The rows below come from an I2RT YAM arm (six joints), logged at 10 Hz.
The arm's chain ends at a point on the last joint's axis. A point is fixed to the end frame.
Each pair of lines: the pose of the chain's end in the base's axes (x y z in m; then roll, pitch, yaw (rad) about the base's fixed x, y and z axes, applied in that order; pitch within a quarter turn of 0, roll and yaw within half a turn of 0), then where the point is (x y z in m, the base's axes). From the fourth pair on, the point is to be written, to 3 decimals.
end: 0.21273, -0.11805, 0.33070, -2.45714, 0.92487, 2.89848
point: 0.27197 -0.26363 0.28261
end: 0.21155, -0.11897, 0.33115, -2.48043, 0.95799, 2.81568
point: 0.26305 -0.26791 0.28446
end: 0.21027, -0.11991, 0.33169, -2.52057, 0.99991, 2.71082
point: 0.25318 -0.27198 0.28643
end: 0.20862, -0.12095, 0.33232, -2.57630, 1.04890, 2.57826
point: 0.241 -0.276 0.289
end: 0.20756, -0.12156, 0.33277, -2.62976, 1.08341, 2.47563
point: 0.233 -0.278 0.290
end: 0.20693, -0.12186, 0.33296, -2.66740, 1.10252, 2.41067
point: 0.229 -0.279 0.291
